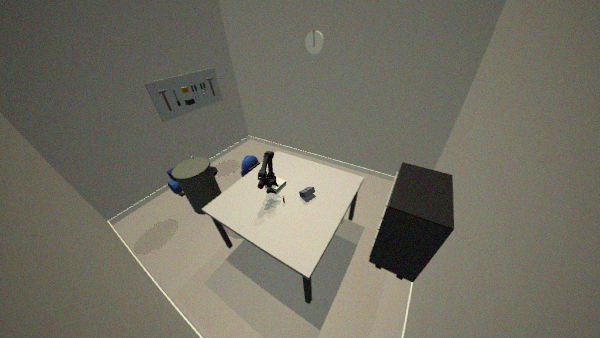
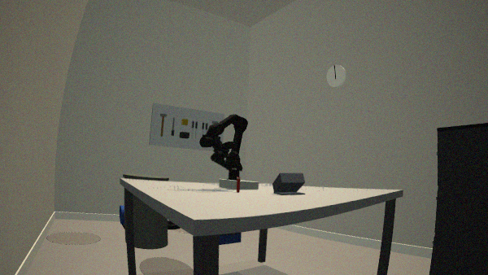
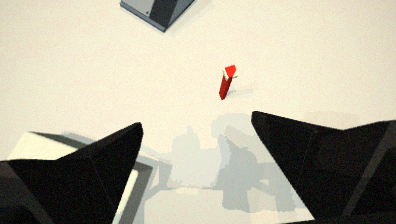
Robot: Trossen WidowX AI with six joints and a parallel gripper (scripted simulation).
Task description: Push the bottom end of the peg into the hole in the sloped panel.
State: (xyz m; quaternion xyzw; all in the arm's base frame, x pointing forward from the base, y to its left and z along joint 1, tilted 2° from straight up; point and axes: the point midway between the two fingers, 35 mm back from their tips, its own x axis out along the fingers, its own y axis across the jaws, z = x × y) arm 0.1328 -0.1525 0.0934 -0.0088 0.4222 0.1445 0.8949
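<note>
Now: the red peg 80 mm ahead of my gripper tip, 70 mm below it and 30 mm to the right of it. From my gripper tip the other things lie so: dark sloped panel: 260 mm ahead, 150 mm to the left, 70 mm below.
</note>
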